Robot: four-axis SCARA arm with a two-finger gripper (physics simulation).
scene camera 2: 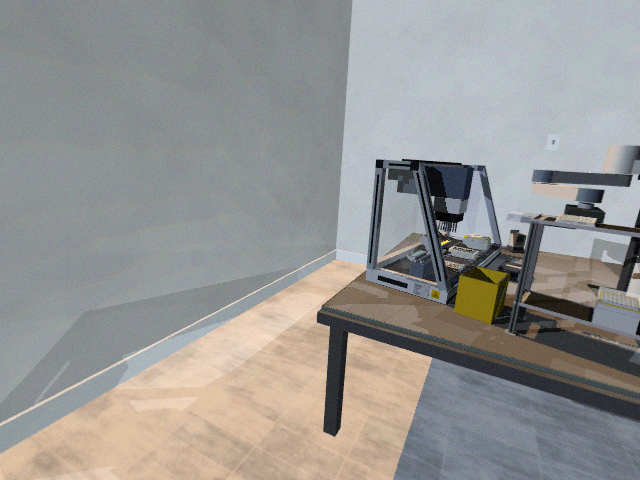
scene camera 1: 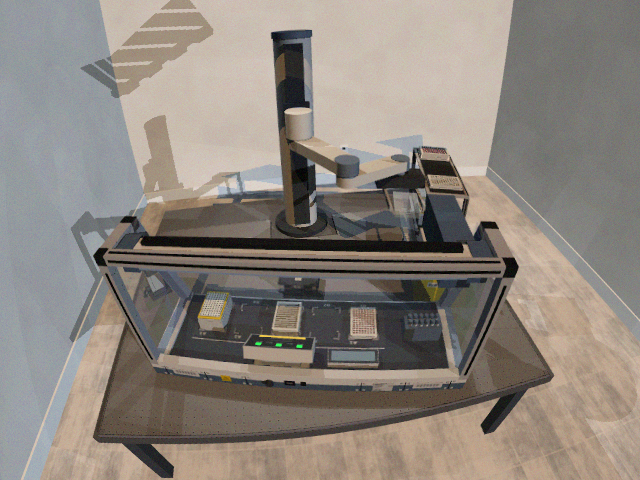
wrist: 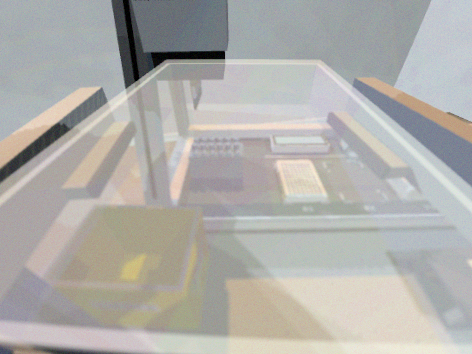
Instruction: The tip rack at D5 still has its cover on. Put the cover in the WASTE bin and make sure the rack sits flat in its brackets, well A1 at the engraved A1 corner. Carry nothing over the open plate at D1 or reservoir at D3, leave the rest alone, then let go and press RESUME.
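Places are measured from the arm's base along level axes (x back, y right, z up), in metres.
Where they show: gripper, between the fingertips: (scene camera 2: pixel 521 217) (scene camera 1: pixel 407 208) (wrist: pixel 233 104); arm's base, origin of its link: (scene camera 1: pixel 301 222).
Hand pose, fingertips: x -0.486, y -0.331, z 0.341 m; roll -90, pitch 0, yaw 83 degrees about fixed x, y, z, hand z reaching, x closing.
Observation:
Things, the pixels of their top centre, and the offset from my fingertips. "spot": a spot on its surface instead.
- clear cover, centre of its top: (wrist: pixel 238 100) (scene camera 1: pixel 406 201) (scene camera 2: pixel 531 214) dz +0.011, dx +0.027, dy -0.004 m
- yellow WASTE bin, centre of its top: (wrist: pixel 131 240) (scene camera 2: pixel 485 274) dz -0.193, dx -0.081, dy -0.118 m
- reservoir, centre of its top: (wrist: pixel 411 169) (scene camera 1: pixel 287 315) (scene camera 2: pixel 463 250) dz -0.251, dx -0.183, dy +0.435 m
- dark pipette head, a spot on its surface: (scene camera 2: pixel 448 183) spot: dz +0.097, dx -0.249, dy -0.048 m
- shelf rack, a spot on its surface: (scene camera 2: pixel 526 279) spot: dz -0.189, dx +0.039, dy -0.103 m
My gripper (wrist: pixel 233 104) is shut on the clear cover (wrist: pixel 240 102) (scene camera 1: pixel 407 206) (scene camera 2: pixel 516 215), held level behind the deck, above the table. In the wrist view the yellow WASTE bin (wrist: pixel 135 255) (scene camera 1: pixel 433 290) (scene camera 2: pixel 480 297) shows through its lower left part. The tip rack (scene camera 1: pixel 213 308) (scene camera 2: pixel 476 241) stands uncovered at the deck's left in scene view 1; its seating in the brackets and its A1 corner are too small to tell. The reservoir (scene camera 1: pixel 286 316) is mid-deck, the open plate (scene camera 1: pixel 363 322) (wrist: pixel 301 180) right of it. I cannot make out RESUME.
A tube rack (scene camera 1: pixel 422 326) (wrist: pixel 217 162) stands near the plate. The clear-walled frame (scene camera 1: pixel 305 258) surrounds the deck; a dark pipette head (scene camera 2: pixel 448 183) hangs inside it. A shelf rack (scene camera 2: pixel 526 279) holding labware stands beside the bin. A dark box with a white label (scene camera 1: pixel 298 285) stands behind the deck.

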